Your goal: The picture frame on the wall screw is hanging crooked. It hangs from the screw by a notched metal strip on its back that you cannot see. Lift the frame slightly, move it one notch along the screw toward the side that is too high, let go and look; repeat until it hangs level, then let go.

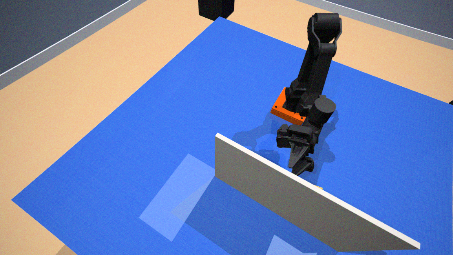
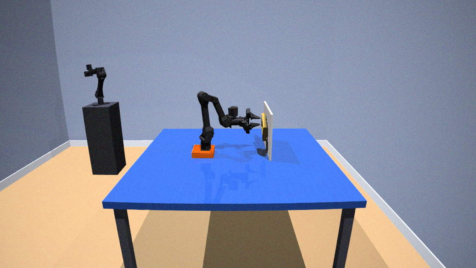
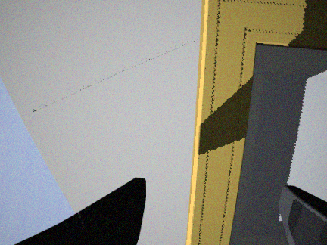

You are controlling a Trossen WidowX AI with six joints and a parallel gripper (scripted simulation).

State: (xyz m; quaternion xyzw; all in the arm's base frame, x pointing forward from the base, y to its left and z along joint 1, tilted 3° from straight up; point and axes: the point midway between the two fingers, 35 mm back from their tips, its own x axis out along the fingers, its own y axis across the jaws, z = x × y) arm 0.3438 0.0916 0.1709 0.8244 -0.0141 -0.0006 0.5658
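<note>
My gripper tip is 50 mm above the picture frame, 40 mm short of it and 30 mm to the right of it. Round my gripper tip: wall panel (60 mm below, 50 mm ahead, 20 mm to the left).
</note>
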